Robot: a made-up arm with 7 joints. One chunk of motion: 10 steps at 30 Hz.
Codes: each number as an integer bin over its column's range. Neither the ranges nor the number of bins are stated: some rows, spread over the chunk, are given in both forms.
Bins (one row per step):
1: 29 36 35 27 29 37
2: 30 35 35 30 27 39
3: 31 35 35 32 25 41
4: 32 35 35 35 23 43
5: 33 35 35 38 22 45
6: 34 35 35 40 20 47
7: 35 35 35 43 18 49
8: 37 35 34 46 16 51
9: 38 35 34 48 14 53
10: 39 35 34 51 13 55
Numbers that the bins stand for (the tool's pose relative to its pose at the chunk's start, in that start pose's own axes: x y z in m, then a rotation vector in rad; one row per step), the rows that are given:
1: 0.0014 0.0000 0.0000 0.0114 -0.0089 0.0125
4: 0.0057 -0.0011 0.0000 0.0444 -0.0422 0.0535
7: 0.0100 -0.0011 0.0000 0.0775 -0.0700 0.0944
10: 0.0157 -0.0011 -0.0014 0.1105 -0.0978 0.1354
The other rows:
2: 0.0029 -0.0011 0.0000 0.0238 -0.0200 0.0262
3: 0.0043 -0.0011 0.0000 0.0321 -0.0311 0.0398
5: 0.0071 -0.0011 0.0000 0.0568 -0.0478 0.0671
6: 0.0086 -0.0011 0.0000 0.0651 -0.0589 0.0808
8: 0.0129 -0.0011 -0.0014 0.0898 -0.0811 0.1081
9: 0.0143 -0.0011 -0.0014 0.0981 -0.0922 0.1217

